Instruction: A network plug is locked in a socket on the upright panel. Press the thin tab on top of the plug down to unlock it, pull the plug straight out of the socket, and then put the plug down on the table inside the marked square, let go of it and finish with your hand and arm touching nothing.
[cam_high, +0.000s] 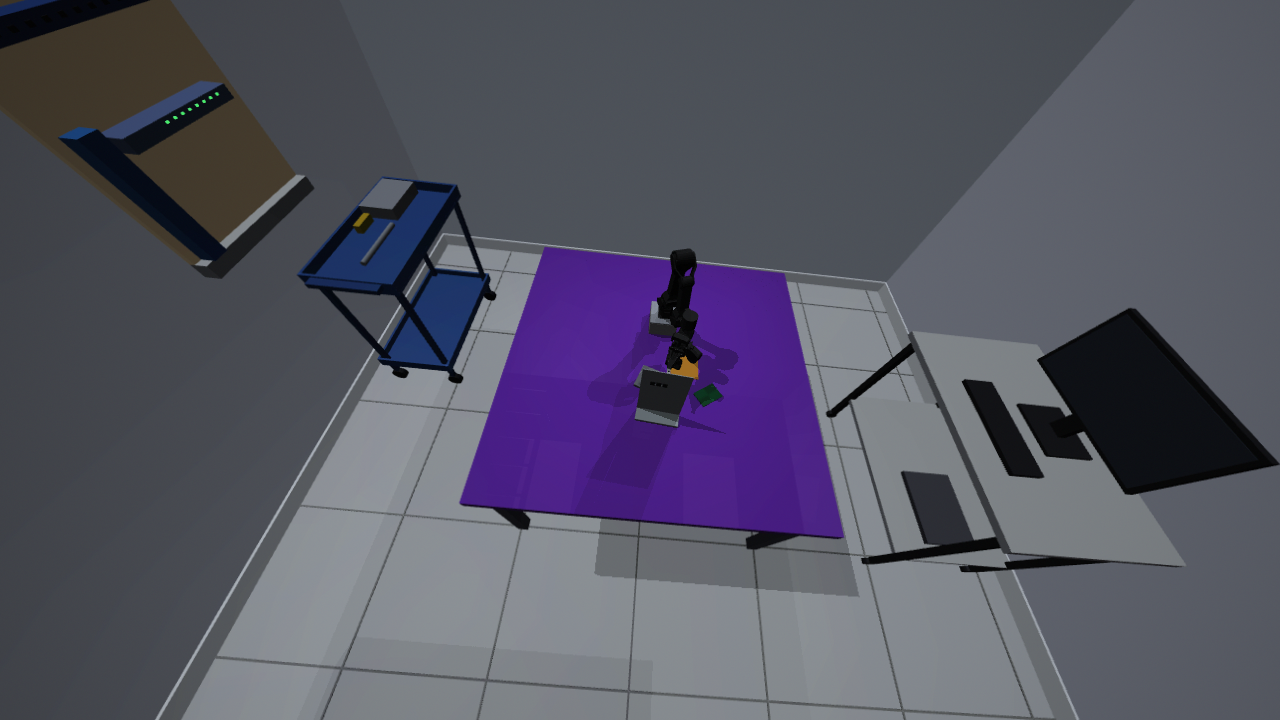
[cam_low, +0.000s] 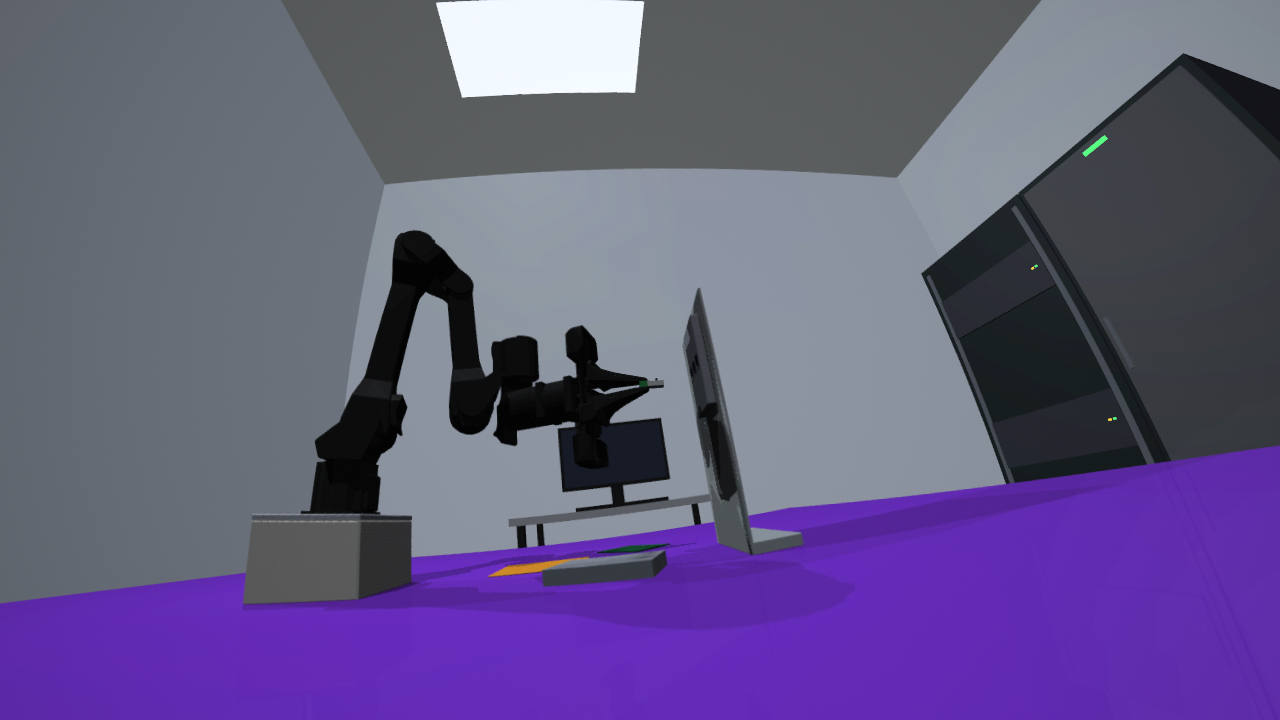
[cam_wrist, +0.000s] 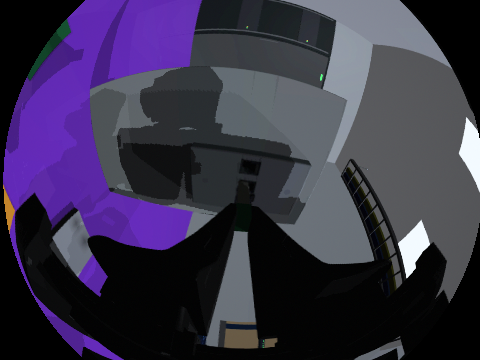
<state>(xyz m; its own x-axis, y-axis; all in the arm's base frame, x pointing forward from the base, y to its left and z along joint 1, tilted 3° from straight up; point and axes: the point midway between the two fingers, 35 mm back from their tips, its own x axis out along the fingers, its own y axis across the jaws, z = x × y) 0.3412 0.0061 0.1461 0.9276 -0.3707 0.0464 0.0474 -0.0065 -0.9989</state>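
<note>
My gripper tip is 160 mm past the orange square, 100 mm to the right of it and 210 mm above it. Round my gripper tip: network plug (10 mm ahead); then flat grey block (80 mm behind, 60 mm to the right, 200 mm below); then grey panel (70 mm ahead, 20 mm to the right, 80 mm below).
</note>
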